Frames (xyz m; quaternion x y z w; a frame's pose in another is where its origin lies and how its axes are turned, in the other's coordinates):
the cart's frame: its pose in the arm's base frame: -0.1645 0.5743 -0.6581 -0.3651 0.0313 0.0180 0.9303
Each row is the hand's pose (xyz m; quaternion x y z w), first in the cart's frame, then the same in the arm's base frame.
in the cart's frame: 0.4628 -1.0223 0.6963 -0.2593 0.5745 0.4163 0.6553
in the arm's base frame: 0.3861 0.3039 0.5114 -0.4778 0.7023 0.1974 0.4895
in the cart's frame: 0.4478 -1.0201 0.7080 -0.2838 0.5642 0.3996 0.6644
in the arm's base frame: 0.3715 0.3133 0.5196 -0.5042 0.6864 0.1866 0.4896
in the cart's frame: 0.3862 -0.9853 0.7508 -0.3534 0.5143 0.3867 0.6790
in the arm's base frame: 0.3101 0.3672 0.5317 -0.5738 0.6345 0.1953 0.4796
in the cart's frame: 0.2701 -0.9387 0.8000 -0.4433 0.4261 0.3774 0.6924
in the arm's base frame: 0.1939 0.4336 0.5444 -0.6611 0.5479 0.2219 0.4622
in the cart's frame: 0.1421 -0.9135 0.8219 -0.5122 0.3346 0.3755 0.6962
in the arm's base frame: 0.0658 0.4656 0.5524 -0.7249 0.4609 0.2557 0.4434
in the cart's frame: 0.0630 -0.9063 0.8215 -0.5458 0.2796 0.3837 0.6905
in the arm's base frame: -0.0136 0.4698 0.5529 -0.7528 0.4120 0.2844 0.4274
